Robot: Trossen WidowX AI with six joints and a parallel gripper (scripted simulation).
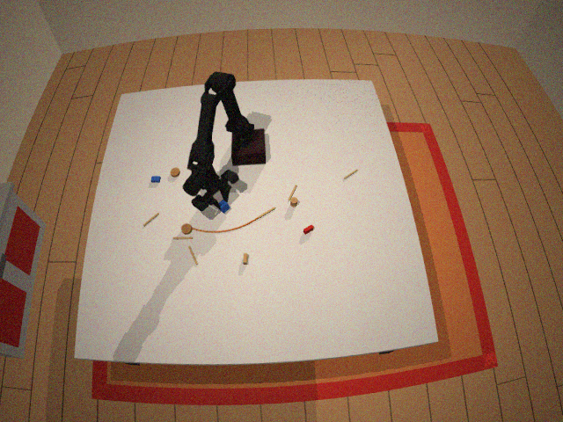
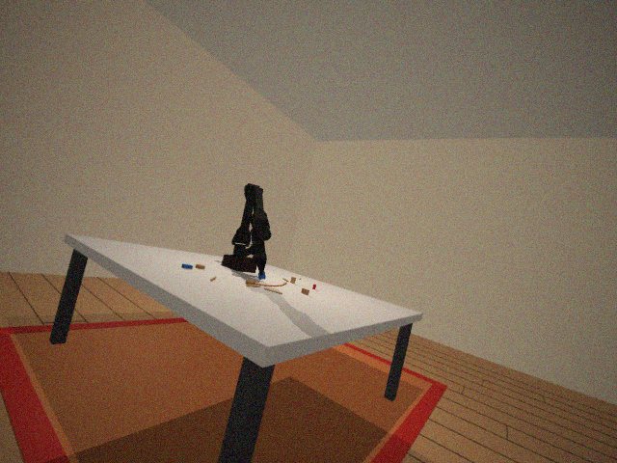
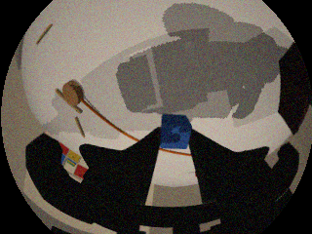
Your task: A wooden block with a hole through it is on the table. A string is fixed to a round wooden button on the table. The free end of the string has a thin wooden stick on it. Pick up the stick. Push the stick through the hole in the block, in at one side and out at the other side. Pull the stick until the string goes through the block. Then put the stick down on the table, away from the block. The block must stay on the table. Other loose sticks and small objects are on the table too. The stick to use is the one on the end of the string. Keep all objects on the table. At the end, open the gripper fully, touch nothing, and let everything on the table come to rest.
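Now: the thin stick 1 cm ahead of my gripper tip, 15 cm to the left of it and 3 cm below it. From my gripper tip the other things lie so: red piece: 6 cm ahead, 32 cm to the left, 2 cm below; then blue cube: right at my gripper tip; then wooden block: 19 cm ahead, 11 cm to the left, 2 cm below.
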